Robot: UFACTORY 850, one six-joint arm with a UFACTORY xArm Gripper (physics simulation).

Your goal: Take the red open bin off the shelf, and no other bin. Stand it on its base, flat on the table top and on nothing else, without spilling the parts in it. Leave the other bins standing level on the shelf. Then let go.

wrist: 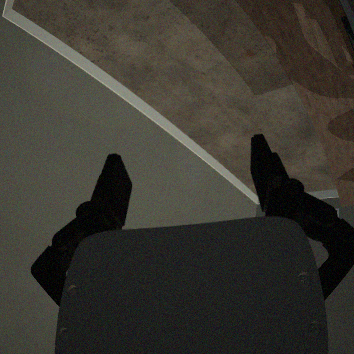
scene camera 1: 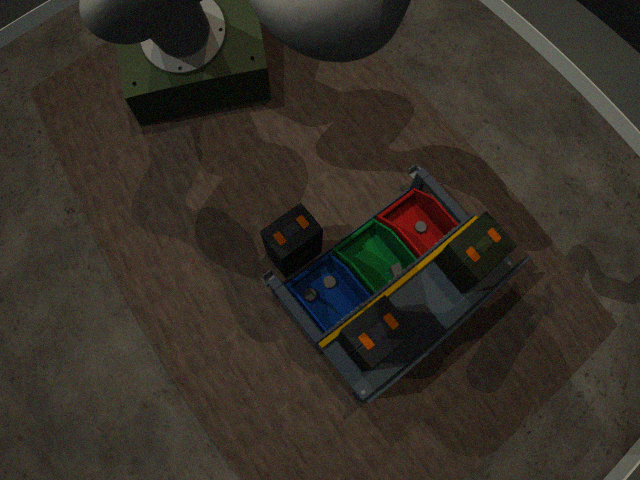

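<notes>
The red open bin sits on the grey shelf in scene camera 1, at the upper right end of a row of three bins, with a round grey part in it. The green bin beside it holds a small grey part. The blue bin at the other end holds two round parts. My gripper is open and empty in the wrist view, high above the floor and table edge and away from the shelf. The gripper's fingers do not show in scene camera 1.
A black box with orange marks stands beside the shelf's front edge. Two more dark boxes stand behind the shelf's yellow bar. The green robot base is at upper left, and parts of the arm hang at the top.
</notes>
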